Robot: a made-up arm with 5 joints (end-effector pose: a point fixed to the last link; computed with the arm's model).
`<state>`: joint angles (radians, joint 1 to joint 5).
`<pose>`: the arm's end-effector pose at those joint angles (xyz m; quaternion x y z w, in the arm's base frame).
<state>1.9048 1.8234 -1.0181 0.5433 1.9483</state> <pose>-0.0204 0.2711 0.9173 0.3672 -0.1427 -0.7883 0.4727</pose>
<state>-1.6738 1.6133 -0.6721 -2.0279 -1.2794</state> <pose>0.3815 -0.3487 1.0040 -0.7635 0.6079 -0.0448 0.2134</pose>
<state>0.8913 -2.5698 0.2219 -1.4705 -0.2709</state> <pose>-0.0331 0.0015 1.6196 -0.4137 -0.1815 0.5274 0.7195</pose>
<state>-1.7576 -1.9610 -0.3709 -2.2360 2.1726</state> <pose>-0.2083 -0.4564 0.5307 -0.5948 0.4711 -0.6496 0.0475</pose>
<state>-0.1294 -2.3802 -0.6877 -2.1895 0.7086</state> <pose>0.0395 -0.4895 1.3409 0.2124 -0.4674 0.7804 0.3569</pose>
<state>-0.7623 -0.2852 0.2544 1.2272 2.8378</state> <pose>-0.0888 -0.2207 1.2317 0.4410 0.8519 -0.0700 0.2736</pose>
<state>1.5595 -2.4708 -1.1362 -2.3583 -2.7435</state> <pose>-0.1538 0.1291 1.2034 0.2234 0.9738 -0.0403 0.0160</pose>
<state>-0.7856 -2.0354 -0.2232 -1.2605 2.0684</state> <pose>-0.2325 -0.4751 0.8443 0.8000 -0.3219 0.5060 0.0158</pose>
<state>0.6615 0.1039 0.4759 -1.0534 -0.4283</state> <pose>-0.2624 0.3912 0.5842 -0.4240 -0.5203 -0.7302 0.1276</pose>
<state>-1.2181 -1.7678 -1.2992 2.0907 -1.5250</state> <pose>-0.6183 -0.3565 0.6496 0.7420 0.4978 0.2524 0.3714</pose>
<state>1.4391 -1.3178 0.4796 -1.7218 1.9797</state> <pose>-0.3429 0.1967 0.9087 -0.0532 0.0200 0.3519 0.9343</pose>
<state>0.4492 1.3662 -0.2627 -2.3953 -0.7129</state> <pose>0.2317 0.4398 1.0240 0.7260 -0.1304 0.6607 0.1393</pose>
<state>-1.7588 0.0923 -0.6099 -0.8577 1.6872</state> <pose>-0.1309 -0.2604 0.7057 0.2897 -0.7902 -0.4425 0.3096</pose>
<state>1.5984 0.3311 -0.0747 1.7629 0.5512</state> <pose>0.3410 0.3488 0.7356 -0.7514 0.5231 -0.2913 0.2774</pose>
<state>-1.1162 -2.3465 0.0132 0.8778 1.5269</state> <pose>-0.3787 -0.3612 0.8571 -0.7478 0.2390 0.5644 0.2553</pose>
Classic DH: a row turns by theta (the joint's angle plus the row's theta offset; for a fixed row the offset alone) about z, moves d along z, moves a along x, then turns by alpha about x. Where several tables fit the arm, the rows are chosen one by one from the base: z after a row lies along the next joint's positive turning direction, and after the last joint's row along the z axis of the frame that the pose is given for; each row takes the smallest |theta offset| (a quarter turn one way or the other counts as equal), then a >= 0, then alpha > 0; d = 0 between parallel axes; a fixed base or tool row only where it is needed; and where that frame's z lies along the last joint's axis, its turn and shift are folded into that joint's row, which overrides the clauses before.
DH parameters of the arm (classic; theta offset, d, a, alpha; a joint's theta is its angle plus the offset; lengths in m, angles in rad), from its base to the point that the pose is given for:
base (fixed): -1.5708 0.789 0.126 1.5708
joint 1: 0.3977 0.0856 0.1841 1.5942
joint 2: -0.0386 -0.3448 -0.1194 1.2455
joint 3: -1.1702 0.0555 -0.0507 -1.4862
joint 4: 0.2928 -0.2155 -0.2161 -1.5714
joint 5: 0.0087 -0.0781 -0.215 -1.5708
tool (fixed): -1.5708 -0.018 0 0

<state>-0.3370 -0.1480 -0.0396 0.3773 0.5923</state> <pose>0.1000 0.0542 0.7829 -0.1214 0.7828 0.5970 0.1267</pose>
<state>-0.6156 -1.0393 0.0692 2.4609 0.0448</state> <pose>-0.0864 -0.1801 1.4987 -0.4438 -0.1358 0.6302 0.6224</pose>
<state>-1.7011 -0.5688 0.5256 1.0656 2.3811</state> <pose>-0.0787 -0.4913 0.9104 0.3335 0.6893 0.6321 0.1188</pose>
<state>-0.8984 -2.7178 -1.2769 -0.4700 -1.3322</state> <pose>-0.0068 -0.3414 0.4612 0.6577 -0.3136 -0.1353 0.6714</pose>
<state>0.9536 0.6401 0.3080 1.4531 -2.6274</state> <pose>0.2073 0.4368 0.8767 0.6815 -0.0649 -0.5760 0.4467</pose>
